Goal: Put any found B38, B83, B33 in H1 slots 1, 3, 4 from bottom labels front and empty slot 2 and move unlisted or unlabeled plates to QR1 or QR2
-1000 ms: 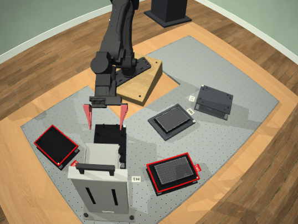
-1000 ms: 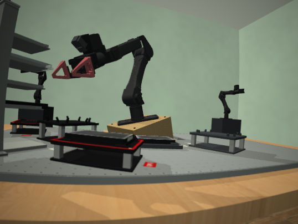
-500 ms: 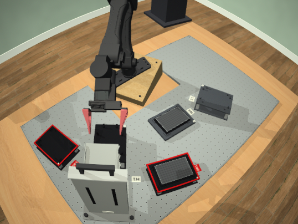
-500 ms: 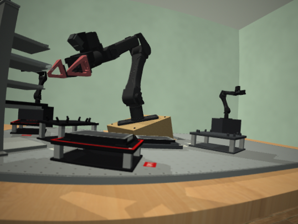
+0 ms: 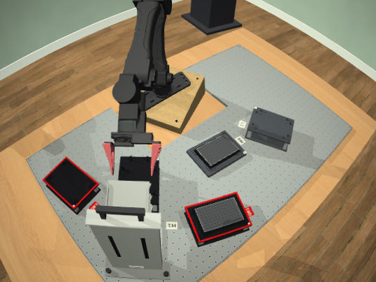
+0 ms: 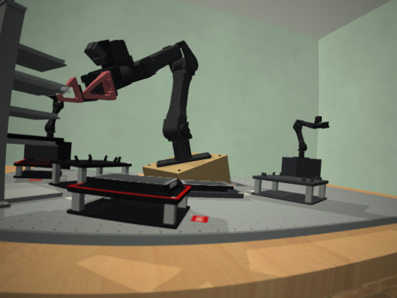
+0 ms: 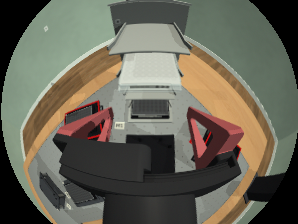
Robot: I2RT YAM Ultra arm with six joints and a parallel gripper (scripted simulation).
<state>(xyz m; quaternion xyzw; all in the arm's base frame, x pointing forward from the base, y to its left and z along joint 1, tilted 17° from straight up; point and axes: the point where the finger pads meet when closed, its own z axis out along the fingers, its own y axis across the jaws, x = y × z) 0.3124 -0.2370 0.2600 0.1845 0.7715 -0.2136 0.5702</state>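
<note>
Right now my hand is 8 cm short of the pale translucent plate and 5 cm to the left of it. From my hand the other things lie so: plate hotel H1 (15 cm ahead, 10 cm to the right, 5 cm below); hotel handle (15 cm ahead, 10 cm to the right, 14 cm above); red-edged quarantine nest (18 cm behind, 15 cm to the right, 17 cm below).
</note>
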